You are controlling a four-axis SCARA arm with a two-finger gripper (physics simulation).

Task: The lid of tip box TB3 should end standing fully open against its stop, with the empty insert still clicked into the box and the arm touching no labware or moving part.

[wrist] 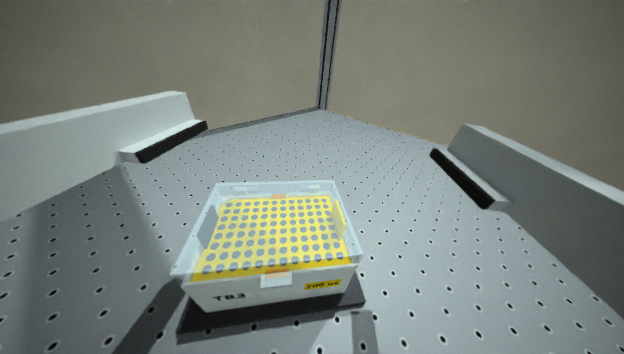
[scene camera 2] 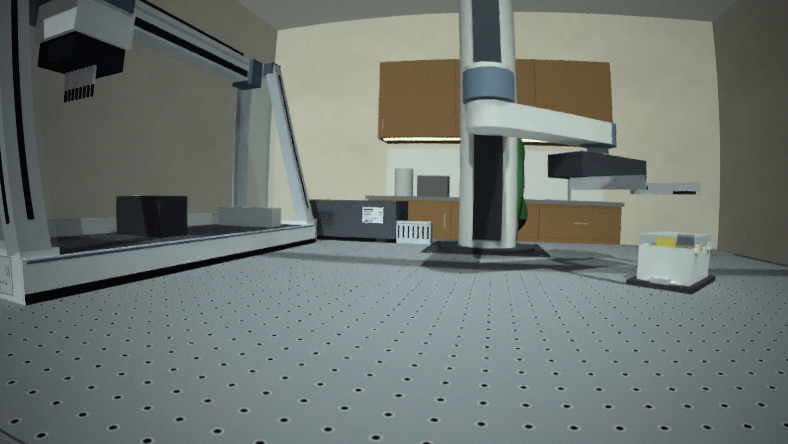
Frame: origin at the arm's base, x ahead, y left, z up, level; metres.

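Seen in the pictures: gripper, fingertip midpoint: [wrist: 317,124] [scene camera 2: 674,185]; arm's base at its link origin: [scene camera 2: 486,253].
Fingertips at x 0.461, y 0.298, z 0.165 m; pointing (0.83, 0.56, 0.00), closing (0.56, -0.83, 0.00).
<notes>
Offsets run from my fingertips to a thing's top centre. "*": to the spot under its first point.
Tip box TB3 @(dy +0.017, dx -0.021, dz -0.075 m) [scene camera 2: 664,265] [wrist: 275,299] is white and stands upright on a dark base plate @(* dy +0.000, dx +0.061, dz -0.144 m) [scene camera 2: 686,287] [wrist: 357,296], at the right in scene camera 2. Its clear lid @(dy +0.016, dx -0.022, dz -0.075 m) [scene camera 2: 647,240] [wrist: 270,186] lies down over the top, closed as far as I can tell. The yellow insert @(dy +0.017, dx -0.021, dz -0.078 m) [wrist: 281,235] with its grid of round holes shows through the lid and sits in the box; its clicks are not visible. An orange tab shows at the front catch. My gripper [scene camera 2: 682,190] [wrist: 317,124] is open and empty. It hangs above the box, clear of it.
The arm column [scene camera 2: 488,187] stands at the back centre, with a person in green [scene camera 2: 521,182] partly hidden behind it. A gantry frame [scene camera 2: 165,245] with a pipette head @(dy -0.814, dx +0.277, dz +0.173 m) [scene camera 2: 82,52] is at the left. A dark grey unit @(* dy -0.705, dx -0.496, dz -0.095 m) [scene camera 2: 341,220] and white rack @(* dy -0.500, dx -0.505, dz -0.100 m) [scene camera 2: 413,224] stand at the back.
</notes>
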